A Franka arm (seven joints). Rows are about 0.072 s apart.
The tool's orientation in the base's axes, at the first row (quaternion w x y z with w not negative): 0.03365 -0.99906 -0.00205 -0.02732
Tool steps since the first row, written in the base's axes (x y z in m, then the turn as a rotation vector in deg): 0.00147 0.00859 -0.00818 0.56 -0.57 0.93; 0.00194 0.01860 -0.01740 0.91 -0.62 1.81; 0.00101 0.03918 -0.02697 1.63 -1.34 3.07; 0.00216 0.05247 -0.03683 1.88 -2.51 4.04; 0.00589 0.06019 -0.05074 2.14 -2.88 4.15; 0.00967 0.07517 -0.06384 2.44 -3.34 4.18; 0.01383 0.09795 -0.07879 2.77 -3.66 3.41
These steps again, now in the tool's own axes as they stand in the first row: 0.00104 -0.00801 0.00881 0.61 0.51 -0.93; 0.00103 -0.01738 0.01869 1.01 0.50 -1.80; -0.00038 -0.03727 0.02956 1.79 1.14 -3.06; 0.00026 -0.04987 0.04034 2.09 2.24 -4.09; 0.00324 -0.05661 0.05492 2.36 2.61 -4.21; 0.00633 -0.07066 0.06919 2.66 3.07 -4.26; 0.00972 -0.09236 0.08584 2.94 3.44 -3.49
